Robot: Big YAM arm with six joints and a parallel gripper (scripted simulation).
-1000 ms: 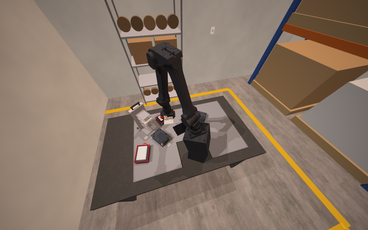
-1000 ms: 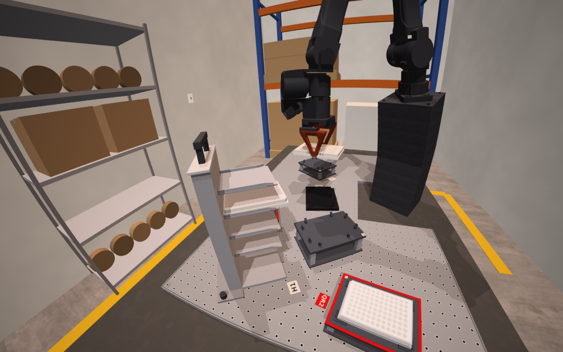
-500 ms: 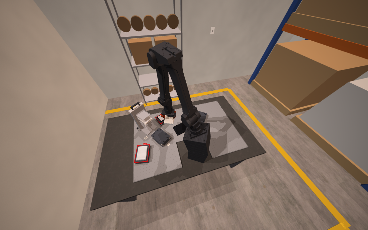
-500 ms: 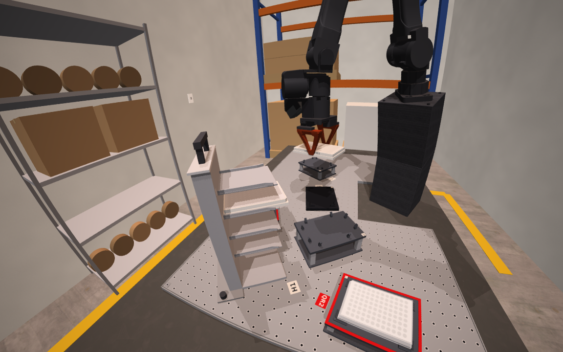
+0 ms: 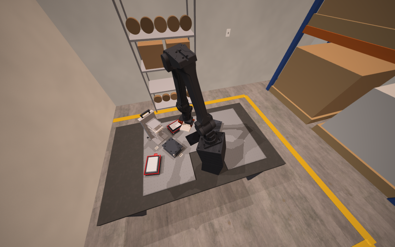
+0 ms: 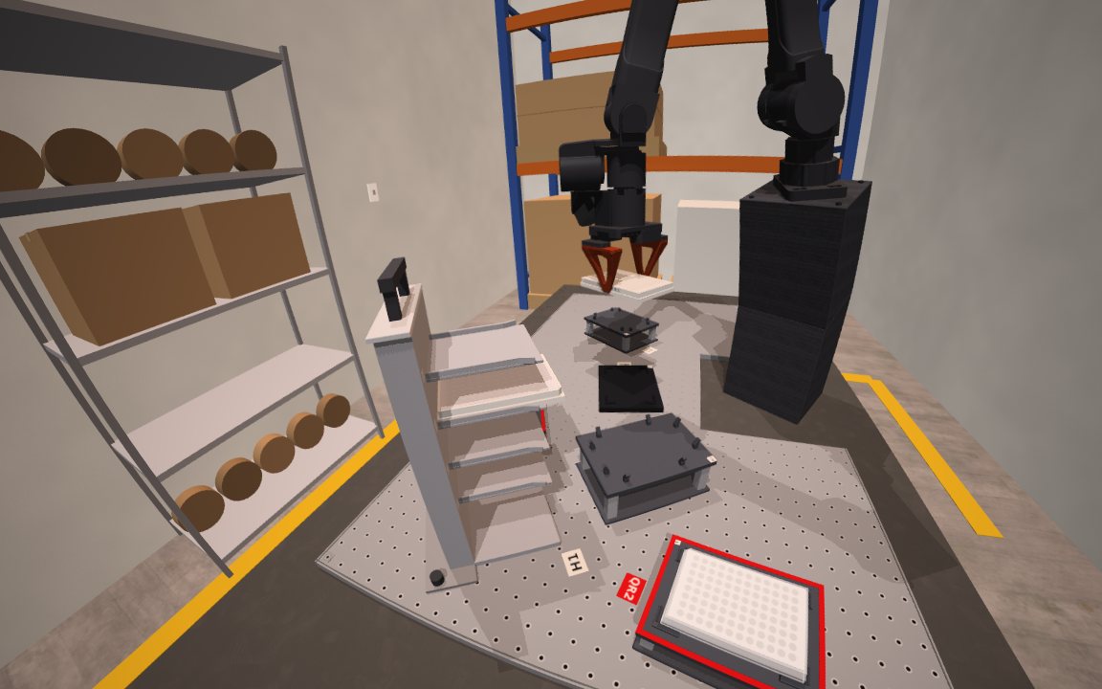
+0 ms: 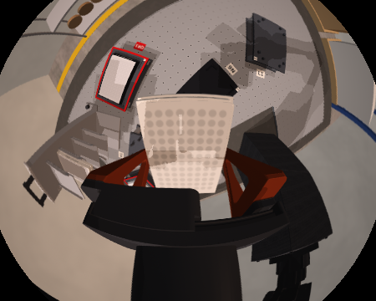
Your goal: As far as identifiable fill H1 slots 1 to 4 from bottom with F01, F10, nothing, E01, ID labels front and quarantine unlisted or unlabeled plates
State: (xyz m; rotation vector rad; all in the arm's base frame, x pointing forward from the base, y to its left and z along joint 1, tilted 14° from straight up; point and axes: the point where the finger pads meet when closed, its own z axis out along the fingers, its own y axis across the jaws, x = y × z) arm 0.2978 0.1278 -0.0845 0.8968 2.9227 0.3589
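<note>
My gripper is now 7 cm to the left of the flat black nest and 24 cm above it. From my hand the other things lie so: quarantine nest QR1: 18 cm ahead, 10 cm to the left, 21 cm below; then N6 deck label: 2 cm ahead, 17 cm to the right, 25 cm below; then dark regrip nest: 6 cm behind, 17 cm to the left, 19 cm below.
</note>
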